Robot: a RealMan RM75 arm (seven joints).
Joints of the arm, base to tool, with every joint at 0 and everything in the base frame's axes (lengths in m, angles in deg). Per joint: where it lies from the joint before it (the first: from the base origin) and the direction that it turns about. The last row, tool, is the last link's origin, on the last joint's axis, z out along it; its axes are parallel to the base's.
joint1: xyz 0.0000 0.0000 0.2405 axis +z
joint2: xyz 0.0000 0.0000 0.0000 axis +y
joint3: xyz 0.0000 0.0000 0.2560 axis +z
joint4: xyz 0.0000 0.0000 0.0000 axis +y
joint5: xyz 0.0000 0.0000 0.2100 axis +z
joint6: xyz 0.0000 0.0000 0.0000 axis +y
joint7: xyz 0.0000 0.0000 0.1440 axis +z
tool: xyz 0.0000 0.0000 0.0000
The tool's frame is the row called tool.
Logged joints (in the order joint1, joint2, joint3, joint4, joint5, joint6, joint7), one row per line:
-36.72 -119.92 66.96 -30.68 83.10 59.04 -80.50
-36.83 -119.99 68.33 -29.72 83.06 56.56 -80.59
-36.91 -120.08 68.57 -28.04 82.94 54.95 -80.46
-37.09 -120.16 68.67 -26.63 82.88 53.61 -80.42
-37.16 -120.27 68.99 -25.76 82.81 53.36 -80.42
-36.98 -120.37 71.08 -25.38 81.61 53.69 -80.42
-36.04 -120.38 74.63 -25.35 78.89 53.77 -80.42
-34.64 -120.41 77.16 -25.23 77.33 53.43 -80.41
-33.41 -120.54 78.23 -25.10 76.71 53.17 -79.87
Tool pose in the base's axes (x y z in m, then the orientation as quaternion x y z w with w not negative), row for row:
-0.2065 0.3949 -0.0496 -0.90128 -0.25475 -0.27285 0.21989
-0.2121 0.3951 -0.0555 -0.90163 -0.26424 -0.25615 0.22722
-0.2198 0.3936 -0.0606 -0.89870 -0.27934 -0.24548 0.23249
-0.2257 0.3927 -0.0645 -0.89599 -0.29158 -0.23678 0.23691
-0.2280 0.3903 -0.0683 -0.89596 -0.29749 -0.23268 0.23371
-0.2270 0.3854 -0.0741 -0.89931 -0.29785 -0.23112 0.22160
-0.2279 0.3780 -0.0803 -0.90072 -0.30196 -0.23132 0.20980
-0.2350 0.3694 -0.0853 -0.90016 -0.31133 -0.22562 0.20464
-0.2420 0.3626 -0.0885 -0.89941 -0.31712 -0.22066 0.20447
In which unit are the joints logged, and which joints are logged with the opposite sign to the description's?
The joints are logged in degrees. Opposite sign: joint4.
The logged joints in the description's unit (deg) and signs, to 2 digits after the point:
-36.72 -119.92 66.96 30.68 83.10 59.04 -80.50
-36.83 -119.99 68.33 29.72 83.06 56.56 -80.59
-36.91 -120.08 68.57 28.04 82.94 54.95 -80.46
-37.09 -120.16 68.67 26.63 82.88 53.61 -80.42
-37.16 -120.27 68.99 25.76 82.81 53.36 -80.42
-36.98 -120.37 71.08 25.38 81.61 53.69 -80.42
-36.04 -120.38 74.63 25.35 78.89 53.77 -80.42
-34.64 -120.41 77.16 25.23 77.33 53.43 -80.41
-33.41 -120.54 78.23 25.10 76.71 53.17 -79.87

